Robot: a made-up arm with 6 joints.
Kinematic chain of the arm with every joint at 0, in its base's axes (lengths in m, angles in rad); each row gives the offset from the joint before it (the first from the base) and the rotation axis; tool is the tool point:
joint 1: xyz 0 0 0.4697 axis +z
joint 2: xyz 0 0 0 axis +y
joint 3: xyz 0 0 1.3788 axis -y
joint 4: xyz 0 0 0 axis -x
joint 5: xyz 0.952 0 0 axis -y
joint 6: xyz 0 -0.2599 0 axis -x
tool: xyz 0 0 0
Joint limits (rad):
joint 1: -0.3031..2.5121
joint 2: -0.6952..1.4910
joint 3: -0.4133..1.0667
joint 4: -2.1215..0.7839
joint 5: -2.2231..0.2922
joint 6: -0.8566..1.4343
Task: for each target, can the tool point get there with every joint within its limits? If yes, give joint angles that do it. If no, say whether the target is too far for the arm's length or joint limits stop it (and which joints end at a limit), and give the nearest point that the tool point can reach.
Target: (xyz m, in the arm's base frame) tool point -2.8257 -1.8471 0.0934
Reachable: no: too far | nearest point -1.0473 0.5946 0.0934 | short by 3.021 m
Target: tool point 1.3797 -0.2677 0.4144
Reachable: yes | joints -0.0822 0.8931 -0.1233 -0.9387 -1.7867 0.7707
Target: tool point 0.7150 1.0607 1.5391
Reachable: yes | joints 1.1633 0.2470 0.0777 -0.4316 -0.8992 0.0416
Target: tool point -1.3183 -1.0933 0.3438
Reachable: no: joint limits stop it (at a limit: joint 1, joint 3, joint 4) | nearest point -0.9436 0.5190 0.1510 | short by 1.666 m
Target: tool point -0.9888 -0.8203 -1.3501
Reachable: no: joint limits stop it (at a limit: joint 1, joint 2, joint 4) | nearest point -0.8112 0.4226 -0.2774 | short by 1.651 m
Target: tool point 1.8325 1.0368 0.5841
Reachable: yes | joints 0.6013 1.1333 0.8205 -0.7965 -1.8167 -0.5417
